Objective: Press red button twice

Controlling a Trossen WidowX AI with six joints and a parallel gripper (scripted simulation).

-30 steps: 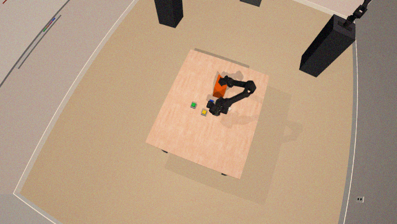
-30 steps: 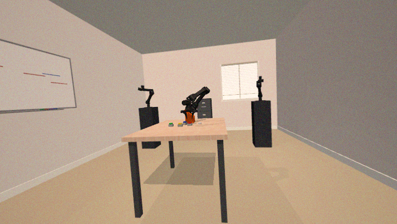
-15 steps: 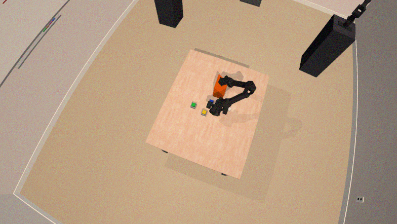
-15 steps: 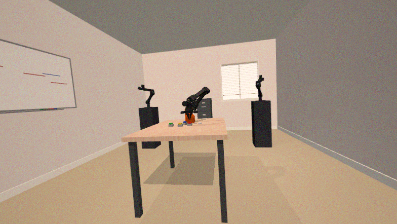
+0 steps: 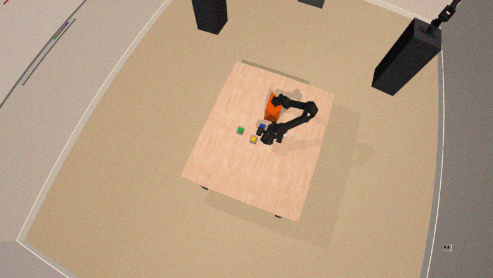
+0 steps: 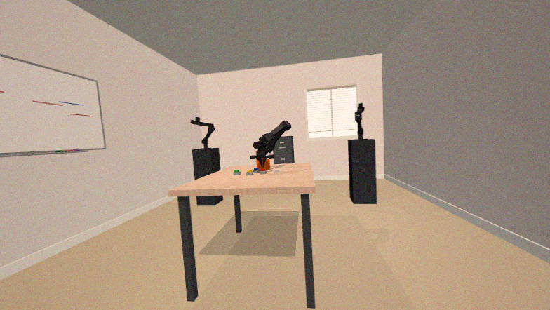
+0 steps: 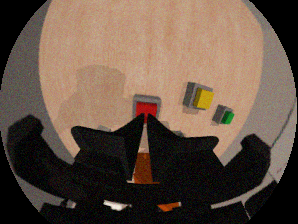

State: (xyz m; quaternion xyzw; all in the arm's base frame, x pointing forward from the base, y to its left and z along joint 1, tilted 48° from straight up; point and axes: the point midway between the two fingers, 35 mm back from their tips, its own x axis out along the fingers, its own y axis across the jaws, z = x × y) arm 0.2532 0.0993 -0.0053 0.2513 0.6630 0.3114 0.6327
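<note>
Right now my gripper tip is 10 mm past the red button and 20 mm above it. Also, from my gripper tip: small white block (90 mm behind, 100 mm to the left, 40 mm below); yellow button (40 mm ahead, 100 mm to the right, 20 mm below); blue button (80 mm behind, 80 mm to the right, 20 mm below).
</note>
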